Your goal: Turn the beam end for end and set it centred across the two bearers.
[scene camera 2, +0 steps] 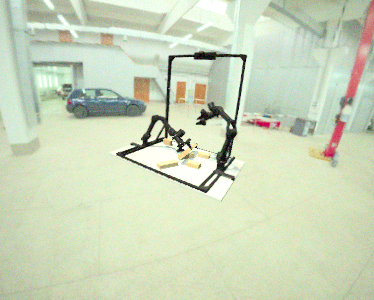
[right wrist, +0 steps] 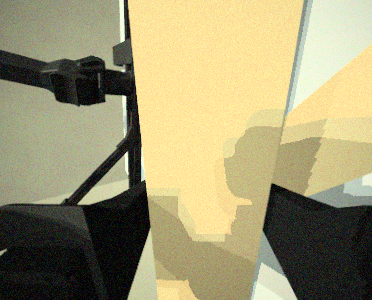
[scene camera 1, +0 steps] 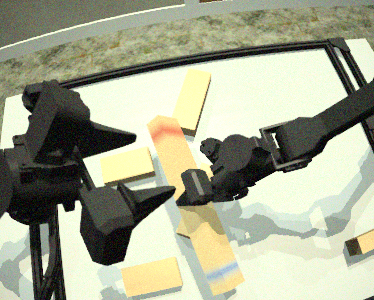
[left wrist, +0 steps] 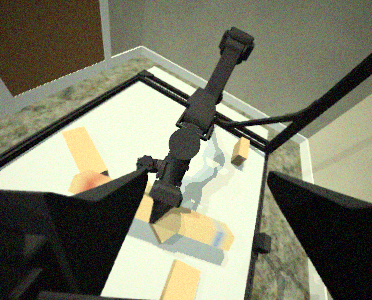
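Seen in the pictures: left gripper, fingertip midpoint: [scene camera 2: 196, 121] [scene camera 1: 153, 161] [left wrist: 207, 175]; right gripper, fingertip midpoint: [right wrist: 201, 179] [scene camera 1: 186, 202] [left wrist: 152, 216]; left arm's base, link origin: [scene camera 2: 220, 169] [right wrist: 130, 84] [scene camera 1: 41, 211]; right arm's base, link origin: [scene camera 2: 145, 144].
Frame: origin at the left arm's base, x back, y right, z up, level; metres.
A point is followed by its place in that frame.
The long wooden beam [scene camera 1: 175, 157] {x -0.350, y -0.034, z 0.102 m} [scene camera 2: 185, 154] {x -0.310, y -0.104, z 0.087 m} [left wrist: 200, 227] {x -0.378, y 0.156, z 0.091 m} [right wrist: 215, 75] {x -0.372, y -0.021, z 0.078 m} has a red band near its upper end in scene camera 1 and a blue band near its lower end. My right gripper [scene camera 1: 195, 190] [left wrist: 152, 216] {x -0.355, y 0.049, z 0.052 m} [right wrist: 201, 179] {x -0.355, y 0.049, z 0.052 m} is shut on it near the middle and holds it above the table, its shadow set off beside it. A lighter block [right wrist: 332, 145] {x -0.410, y 0.001, z 0.025 m} passes under the beam, partly hidden. My left gripper [scene camera 1: 154, 162] {x -0.326, y 0.071, z 0.357 m} [left wrist: 207, 175] {x -0.326, y 0.071, z 0.357 m} is open and empty, above and left of the beam in scene camera 1. I cannot tell which blocks are the two bearers.
In scene camera 1, one block [scene camera 1: 192, 100] {x -0.417, y -0.211, z 0.019 m} lies near the red end, another [scene camera 1: 127, 166] {x -0.236, y -0.068, z 0.019 m} left of the beam, a third [scene camera 1: 152, 277] {x -0.255, y 0.189, z 0.019 m} at lower left and a dark-ended one [scene camera 1: 365, 243] {x -0.723, y 0.230, z 0.044 m} at far right. A black frame rail [scene camera 1: 200, 56] {x -0.470, y -0.366, z 0.001 m} borders the white table.
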